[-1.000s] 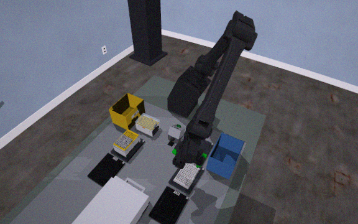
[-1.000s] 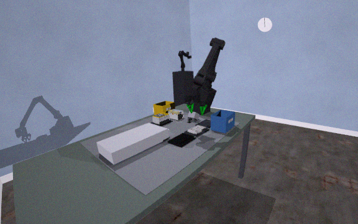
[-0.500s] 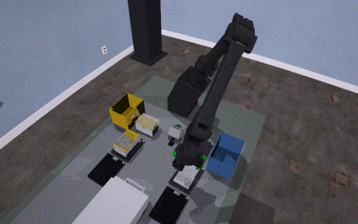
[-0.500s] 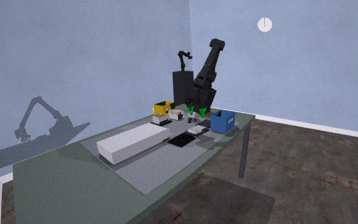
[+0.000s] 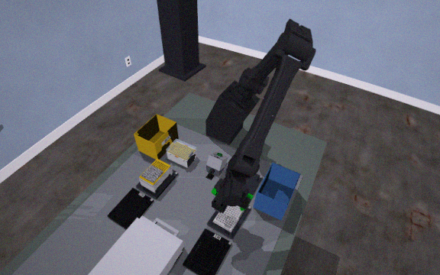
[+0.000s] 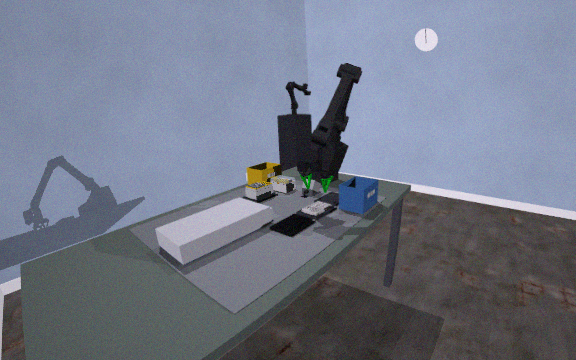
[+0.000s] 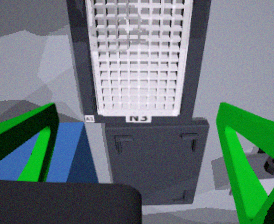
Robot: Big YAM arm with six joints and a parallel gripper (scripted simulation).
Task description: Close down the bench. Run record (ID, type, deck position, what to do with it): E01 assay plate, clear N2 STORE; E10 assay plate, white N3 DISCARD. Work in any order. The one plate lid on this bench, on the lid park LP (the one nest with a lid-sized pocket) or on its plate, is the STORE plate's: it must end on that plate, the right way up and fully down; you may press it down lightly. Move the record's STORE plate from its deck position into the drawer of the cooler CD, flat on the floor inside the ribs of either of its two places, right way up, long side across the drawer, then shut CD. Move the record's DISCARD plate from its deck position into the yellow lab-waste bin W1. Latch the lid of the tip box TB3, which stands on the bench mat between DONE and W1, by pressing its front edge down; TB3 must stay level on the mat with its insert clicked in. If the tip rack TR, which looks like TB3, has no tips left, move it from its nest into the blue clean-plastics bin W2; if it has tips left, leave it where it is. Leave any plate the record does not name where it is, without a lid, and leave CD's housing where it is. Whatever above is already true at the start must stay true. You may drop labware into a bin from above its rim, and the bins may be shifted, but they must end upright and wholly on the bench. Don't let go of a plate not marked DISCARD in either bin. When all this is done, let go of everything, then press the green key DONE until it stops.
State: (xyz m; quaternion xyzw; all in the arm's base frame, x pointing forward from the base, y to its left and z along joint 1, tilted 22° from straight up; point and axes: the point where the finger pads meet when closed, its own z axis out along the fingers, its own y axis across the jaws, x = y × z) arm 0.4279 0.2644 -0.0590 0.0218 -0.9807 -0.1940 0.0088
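Now: hand 9 cm above the white assay plate. The rest, counted from my hand: black plate (18 cm ahead, 2 cm to the left, 9 cm below); N3 label (7 cm behind, 10 cm below); black lid park nest (17 cm behind, 3 cm to the right, 11 cm below).
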